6 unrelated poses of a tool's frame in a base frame.
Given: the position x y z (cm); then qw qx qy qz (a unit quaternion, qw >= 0).
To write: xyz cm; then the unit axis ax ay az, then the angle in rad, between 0 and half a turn. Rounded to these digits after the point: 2 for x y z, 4 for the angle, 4 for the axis.
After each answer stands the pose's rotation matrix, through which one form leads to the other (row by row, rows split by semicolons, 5 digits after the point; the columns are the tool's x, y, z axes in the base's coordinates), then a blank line. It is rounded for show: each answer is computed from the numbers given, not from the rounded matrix.
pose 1, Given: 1.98 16.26 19.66 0.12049 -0.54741 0.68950 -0.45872
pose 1, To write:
1.98 16.26 19.66 -0.5514 0.6946 -0.4621 2.9000
-0.37166 -0.64433 0.66836; -0.86541 -0.02015 -0.50066; 0.33606 -0.76448 -0.55012

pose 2, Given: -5.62 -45.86 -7.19 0.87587 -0.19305 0.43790 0.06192
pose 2, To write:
-5.62 -45.86 -7.19 -0.4001 0.9075 0.1283 1.0071
0.60882 -0.27754 0.74317; -0.06061 0.91780 0.39240; -0.79099 -0.28394 0.54195

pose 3, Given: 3.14 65.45 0.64 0.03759 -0.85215 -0.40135 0.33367
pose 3, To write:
3.14 65.45 0.64 -0.8528 -0.4016 0.3339 3.0664
0.45516 0.65894 -0.59885; 0.70911 -0.67501 -0.20377; -0.53851 -0.33190 -0.77450

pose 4, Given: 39.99 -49.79 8.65 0.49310 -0.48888 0.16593 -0.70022
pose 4, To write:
39.99 -49.79 8.65 -0.5620 0.1907 -0.8049 2.1103
-0.03569 0.52832 0.84829; -0.85280 -0.45863 0.24976; 0.52101 -0.71451 0.46692

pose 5, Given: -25.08 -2.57 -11.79 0.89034 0.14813 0.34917 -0.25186
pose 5, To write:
-25.08 -2.57 -11.79 0.3253 0.7669 -0.5532 0.9454
0.62929 0.55193 0.54714; -0.34504 0.82925 -0.43966; -0.69638 0.08789 0.71228

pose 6, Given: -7.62 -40.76 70.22 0.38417 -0.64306 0.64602 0.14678
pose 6, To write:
-7.62 -40.76 70.22 -0.6965 0.6997 0.1590 2.3530
0.12223 -0.94364 0.30759; -0.71808 0.12986 0.68374; -0.68514 -0.30444 -0.66174

